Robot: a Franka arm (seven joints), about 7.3 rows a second.
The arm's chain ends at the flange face. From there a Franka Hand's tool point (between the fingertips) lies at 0.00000 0.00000 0.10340 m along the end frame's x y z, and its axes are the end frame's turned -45 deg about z.
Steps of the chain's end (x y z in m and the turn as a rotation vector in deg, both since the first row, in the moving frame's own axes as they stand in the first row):
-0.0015 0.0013 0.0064 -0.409 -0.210 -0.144
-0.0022 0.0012 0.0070 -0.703 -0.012 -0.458
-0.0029 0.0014 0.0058 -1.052 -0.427 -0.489
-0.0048 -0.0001 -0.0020 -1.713 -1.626 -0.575
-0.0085 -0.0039 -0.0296 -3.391 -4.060 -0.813
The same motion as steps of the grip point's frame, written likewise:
-0.0028 0.0001 0.0064 -0.141 -0.438 -0.144
-0.0033 0.0002 0.0070 -0.489 -0.506 -0.458
-0.0049 -0.0003 0.0058 -0.442 -1.046 -0.489
-0.0076 -0.0033 -0.0021 -0.062 -2.361 -0.575
-0.0128 -0.0096 -0.0300 0.473 -5.269 -0.813

